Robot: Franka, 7 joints.
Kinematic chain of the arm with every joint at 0, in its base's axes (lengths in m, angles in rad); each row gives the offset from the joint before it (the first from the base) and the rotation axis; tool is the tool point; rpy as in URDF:
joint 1: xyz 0 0 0.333 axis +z
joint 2: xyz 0 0 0 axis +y
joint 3: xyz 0 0 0.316 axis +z
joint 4: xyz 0.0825 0 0 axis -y
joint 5: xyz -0.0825 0 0.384 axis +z
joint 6: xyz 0 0 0 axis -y
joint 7: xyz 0.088 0 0 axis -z
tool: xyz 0 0 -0.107 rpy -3.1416 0 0
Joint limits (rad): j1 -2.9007..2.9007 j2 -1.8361..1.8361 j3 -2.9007..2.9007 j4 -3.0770..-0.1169 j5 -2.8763..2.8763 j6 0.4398..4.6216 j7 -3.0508..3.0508
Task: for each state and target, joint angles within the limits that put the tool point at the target. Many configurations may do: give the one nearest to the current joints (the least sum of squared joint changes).
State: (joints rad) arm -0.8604 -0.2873 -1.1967 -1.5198 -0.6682 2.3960 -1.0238
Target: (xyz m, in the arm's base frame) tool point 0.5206 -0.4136 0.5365
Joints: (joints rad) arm -0.1870 0.2278 -0.5321 -1.7005 -0.6694 2.4617 -1.0238
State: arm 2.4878 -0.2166 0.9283 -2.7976 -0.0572 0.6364 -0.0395
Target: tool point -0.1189 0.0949 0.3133
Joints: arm 2.1660 -0.1860 0.6219 -2.8567 -0.3290 0.7349 -0.0395
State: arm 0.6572 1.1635 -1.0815 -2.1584 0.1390 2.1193 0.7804
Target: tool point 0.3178 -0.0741 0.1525
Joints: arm 1.1294 0.7912 -1.0963 -2.4949 0.1200 1.6926 0.7804
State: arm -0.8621 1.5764 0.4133 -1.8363 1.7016 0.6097 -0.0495
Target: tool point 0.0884 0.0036 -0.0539
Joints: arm -0.9072 1.7509 -0.1503 -2.3926 1.4508 0.4822 -0.0495
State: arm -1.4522 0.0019 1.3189 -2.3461 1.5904 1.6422 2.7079
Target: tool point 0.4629 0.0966 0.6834
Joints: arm -1.6190 0.5011 1.8601 -1.9281 1.6293 1.2174 2.7079
